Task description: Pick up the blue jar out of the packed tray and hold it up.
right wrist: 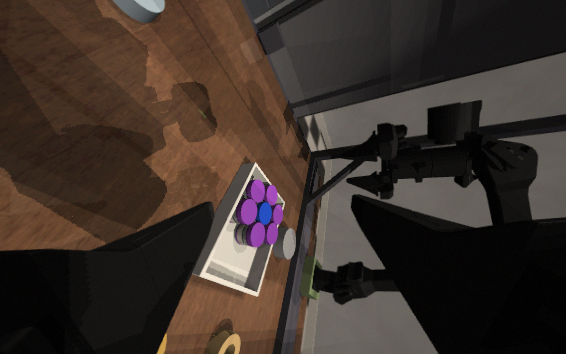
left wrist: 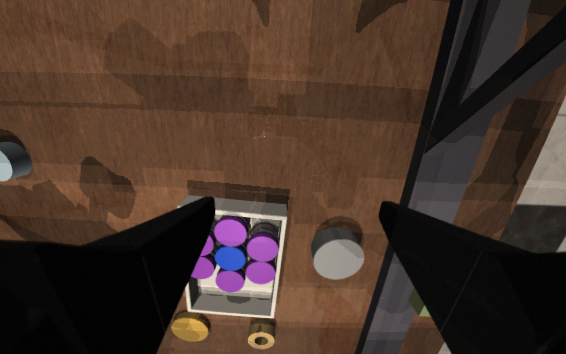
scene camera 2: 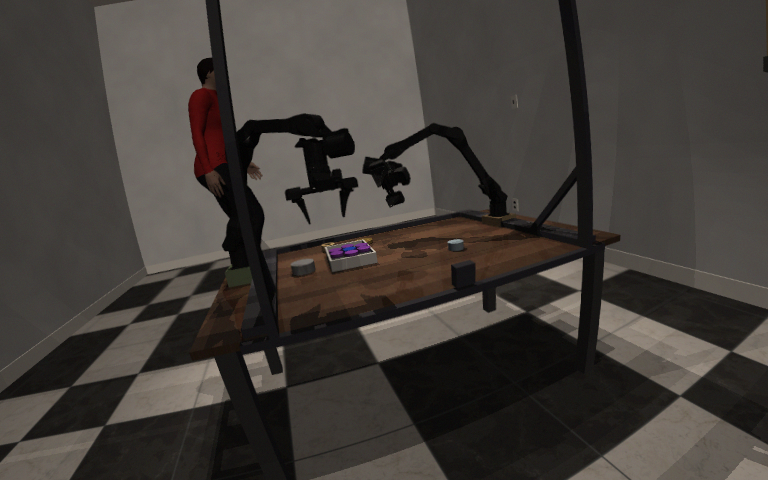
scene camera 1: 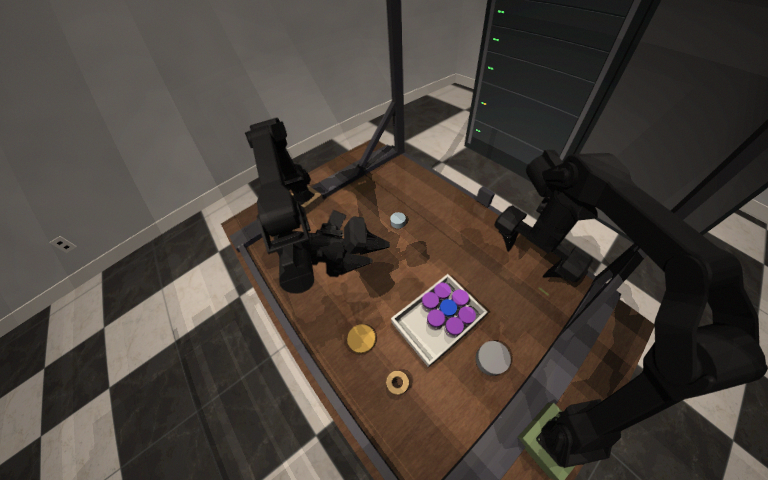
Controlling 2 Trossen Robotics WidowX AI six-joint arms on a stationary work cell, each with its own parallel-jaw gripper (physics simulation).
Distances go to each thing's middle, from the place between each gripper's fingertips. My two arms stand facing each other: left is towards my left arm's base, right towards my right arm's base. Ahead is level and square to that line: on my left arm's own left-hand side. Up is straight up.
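Measured from my right hand, the blue jar (left wrist: 229, 258) is 150 mm below, 70 mm behind and 160 mm to the left. The tray (scene camera 1: 431, 342) is 190 mm below my right hand, 160 mm to the left of it and 40 mm behind it, and the grey cylinder (scene camera 1: 492, 358) is 160 mm below that hand, 320 mm to the left of it and 60 mm behind it.
My left gripper is 140 mm above the blue jar, 70 mm to the left of it and 150 mm short of it. From my left hand I find the tray 180 mm below, 80 mm to the right and 180 mm ahead; the grey cylinder is 150 mm below my left hand, 160 mm ahead of it and 80 mm to the left of it.
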